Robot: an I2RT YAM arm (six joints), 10 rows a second.
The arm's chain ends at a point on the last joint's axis. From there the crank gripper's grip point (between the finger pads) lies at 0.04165 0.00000 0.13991 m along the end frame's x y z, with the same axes.
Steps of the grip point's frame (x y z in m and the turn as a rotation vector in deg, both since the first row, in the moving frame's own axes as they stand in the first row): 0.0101, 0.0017, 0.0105, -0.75, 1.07, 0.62; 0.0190, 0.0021, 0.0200, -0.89, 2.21, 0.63; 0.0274, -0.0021, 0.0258, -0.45, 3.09, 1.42; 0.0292, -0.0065, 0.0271, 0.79, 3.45, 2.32; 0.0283, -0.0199, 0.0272, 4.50, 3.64, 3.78
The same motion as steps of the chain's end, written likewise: 0.0075, -0.0006, 0.0113, -0.75, 1.07, 0.62; 0.0137, -0.0005, 0.0217, -0.89, 2.21, 0.63; 0.0199, -0.0043, 0.0283, -0.45, 3.09, 1.42; 0.0209, -0.0064, 0.0299, 0.79, 3.45, 2.32; 0.0192, -0.0121, 0.0304, 4.50, 3.64, 3.78
